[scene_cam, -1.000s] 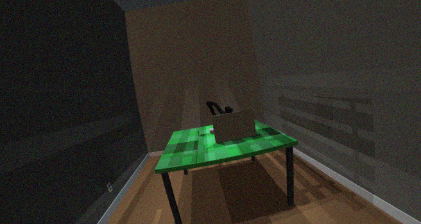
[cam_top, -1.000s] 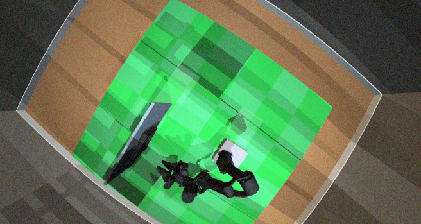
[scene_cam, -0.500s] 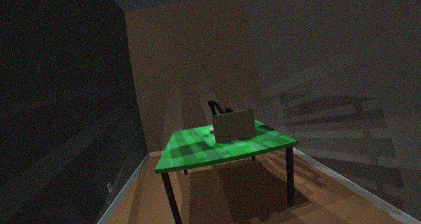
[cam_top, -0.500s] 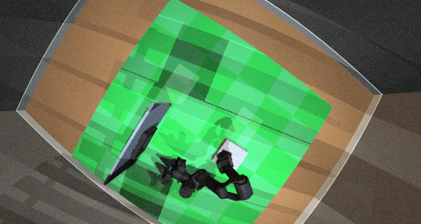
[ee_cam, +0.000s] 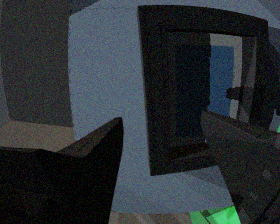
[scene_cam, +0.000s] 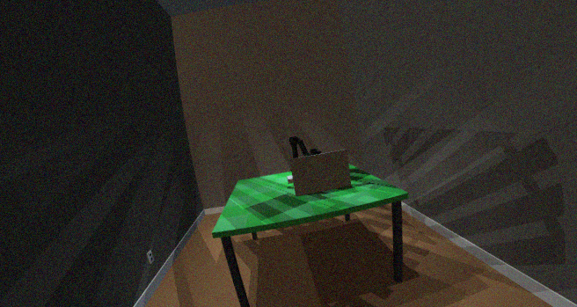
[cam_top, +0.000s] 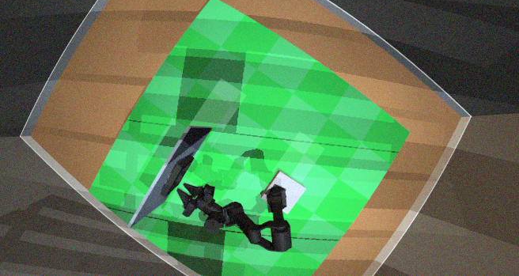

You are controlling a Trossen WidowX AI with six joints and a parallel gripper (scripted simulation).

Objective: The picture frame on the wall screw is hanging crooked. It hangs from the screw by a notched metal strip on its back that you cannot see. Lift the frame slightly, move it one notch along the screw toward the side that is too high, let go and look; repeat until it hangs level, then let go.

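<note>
My gripper tip is now 5 cm short of the dark picture frame, 1 cm to the left of it and 5 cm above it. From my gripper tip the other things lie so: grey wall panel: 6 cm ahead, 2 cm to the right, 6 cm below.
</note>
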